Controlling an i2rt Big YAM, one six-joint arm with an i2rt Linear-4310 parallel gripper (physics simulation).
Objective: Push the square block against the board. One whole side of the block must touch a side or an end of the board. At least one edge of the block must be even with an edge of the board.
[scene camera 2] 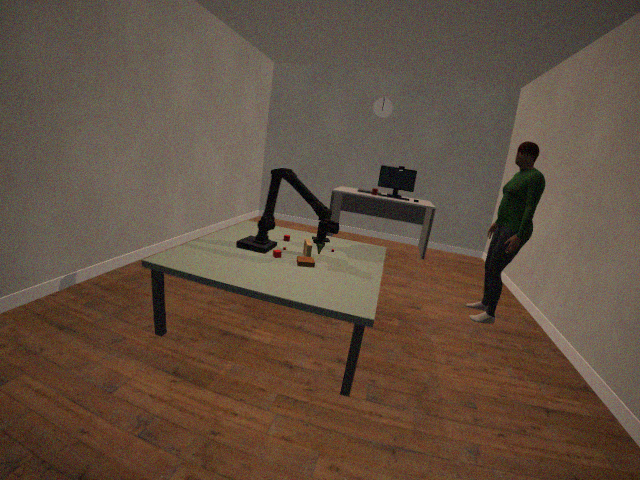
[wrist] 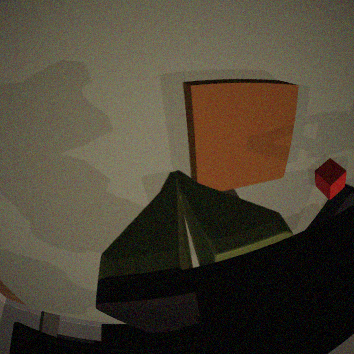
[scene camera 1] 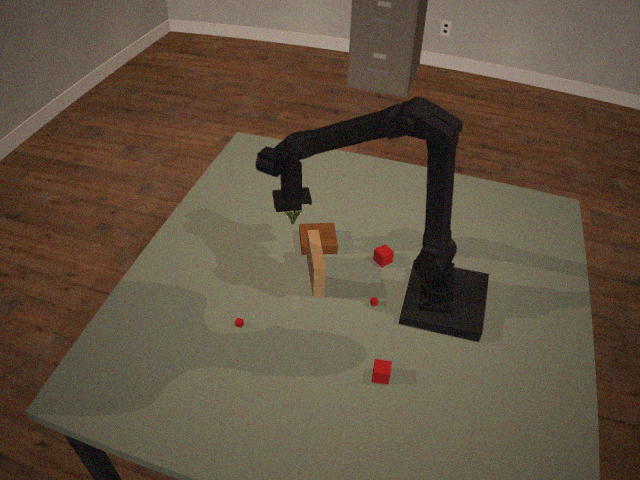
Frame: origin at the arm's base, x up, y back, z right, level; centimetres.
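Where they show: gripper, between the fingertips: [scene camera 2: 318, 253] [wrist: 176, 179] [scene camera 1: 292, 223]; arm's base, origin of its link: [scene camera 2: 261, 242] [scene camera 1: 436, 295].
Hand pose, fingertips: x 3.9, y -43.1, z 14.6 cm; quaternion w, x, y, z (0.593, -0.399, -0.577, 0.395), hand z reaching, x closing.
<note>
Each offset is from my fingertips to the top centre of the thing.
The square block {dz +1.9, dx -4.4, dy +7.2 cm} [scene camera 1: 328, 236] [scene camera 2: 305, 262] [wrist: 242, 132], orange-brown, lies flat on the table. The board {dz -12.1, dx +2.9, dy +9.6 cm} [scene camera 1: 317, 266] [scene camera 2: 307, 248], light wood, stands on its narrow side. In scene camera 1 its far end overlaps the block's near side; I cannot tell whether they touch or whether any edges are even. In the wrist view the fingers hide most of the place where the board stands. My gripper [scene camera 1: 293, 222] [scene camera 2: 320, 251] [wrist: 176, 179] is shut and empty. Its green fingertips are above the table, to the left of the block in scene camera 1, and apart from it.
A large red cube {dz -1.1, dx -3.5, dy +27.0 cm} [scene camera 1: 383, 255] [scene camera 2: 277, 253] [wrist: 330, 178] lies to the right of the block in scene camera 1. Another large red cube {dz -41.0, dx -3.5, dy +32.1 cm} [scene camera 1: 381, 371] is nearer the front. Small red cubes {dz -18.2, dx -5.9, dy +27.0 cm} [scene camera 1: 374, 301] {dz -33.7, dx -5.9, dy -5.3 cm} [scene camera 1: 239, 322] lie on either side of the board. The arm's base [scene camera 1: 467, 294] is at the right.
</note>
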